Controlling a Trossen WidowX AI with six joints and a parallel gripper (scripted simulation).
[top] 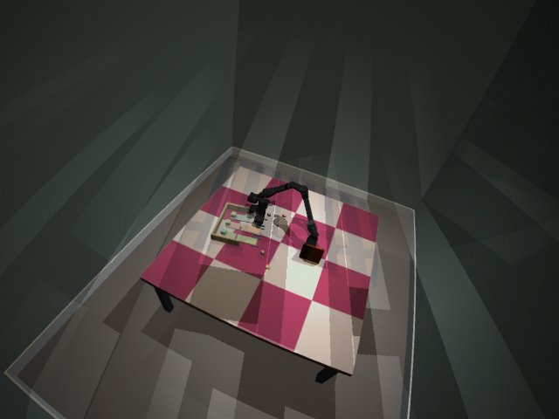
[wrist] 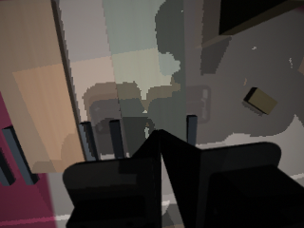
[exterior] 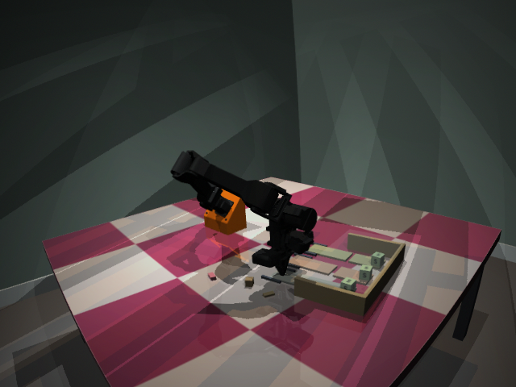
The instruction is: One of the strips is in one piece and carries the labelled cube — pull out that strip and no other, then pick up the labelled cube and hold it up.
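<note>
Now: gripper tip 90 mm short of the strip and 20 mm to the right of it.
</note>
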